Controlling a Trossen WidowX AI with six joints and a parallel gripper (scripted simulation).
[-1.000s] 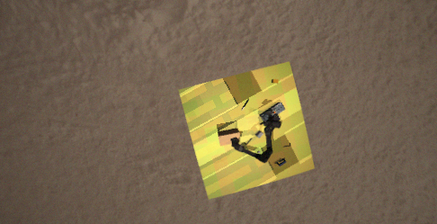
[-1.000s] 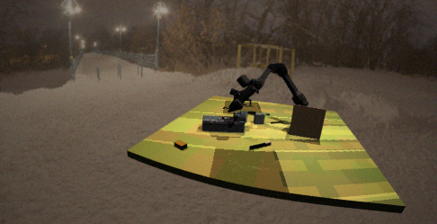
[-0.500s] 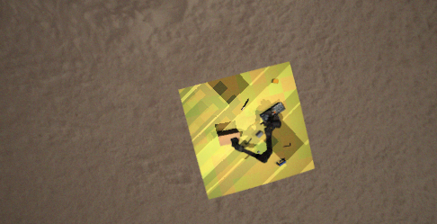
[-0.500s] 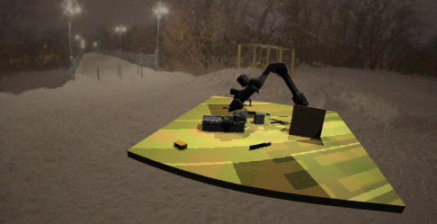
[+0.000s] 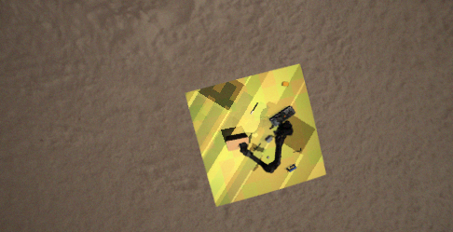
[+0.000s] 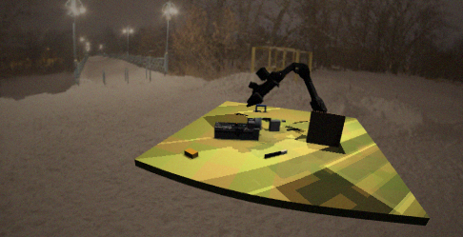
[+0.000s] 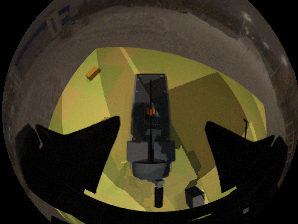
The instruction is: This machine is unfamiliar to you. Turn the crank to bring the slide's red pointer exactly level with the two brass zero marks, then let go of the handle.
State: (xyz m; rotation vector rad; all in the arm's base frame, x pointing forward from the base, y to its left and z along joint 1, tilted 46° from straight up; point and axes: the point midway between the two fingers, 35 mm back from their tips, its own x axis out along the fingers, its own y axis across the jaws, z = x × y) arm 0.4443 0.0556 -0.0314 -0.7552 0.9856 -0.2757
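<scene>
The crank handle lies 120 mm behind my gripper tip, 20 mm to the right of it and 80 mm below it. Round my gripper tip: black stick 210 mm behind, 200 mm to the left, 190 mm below; then red pointer 50 mm ahead, 20 mm to the left, 120 mm below; then grey block 180 mm behind, 150 mm to the right, 170 mm below.
</scene>
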